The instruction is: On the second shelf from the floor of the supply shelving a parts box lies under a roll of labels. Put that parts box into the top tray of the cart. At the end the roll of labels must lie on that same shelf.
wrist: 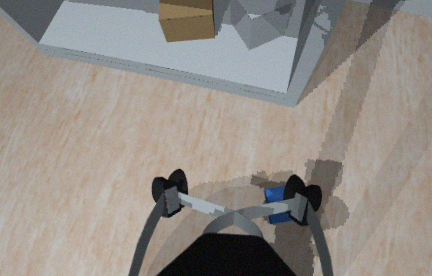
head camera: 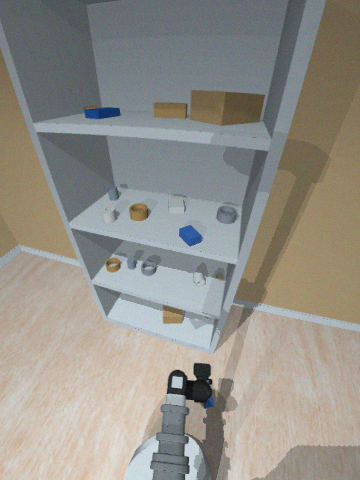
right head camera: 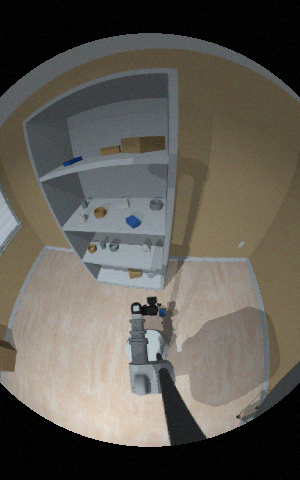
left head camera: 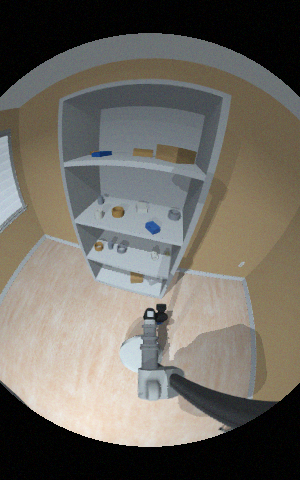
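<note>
A small blue box, the parts box by its look, lies on the floor in front of the shelving. My gripper is open with nothing between its fingers, above the floor. In the wrist view its right finger covers part of the blue box. In the head view the wrist hides the fingertips. The white roll of labels lies on the second shelf from the floor, right of its middle. The cart cannot be made out clearly in any view.
A cardboard box stands on the bottom shelf. The second shelf also holds an orange ring and a grey ring. Another blue box lies on the third shelf. The shelving's front edge is beyond the fingers.
</note>
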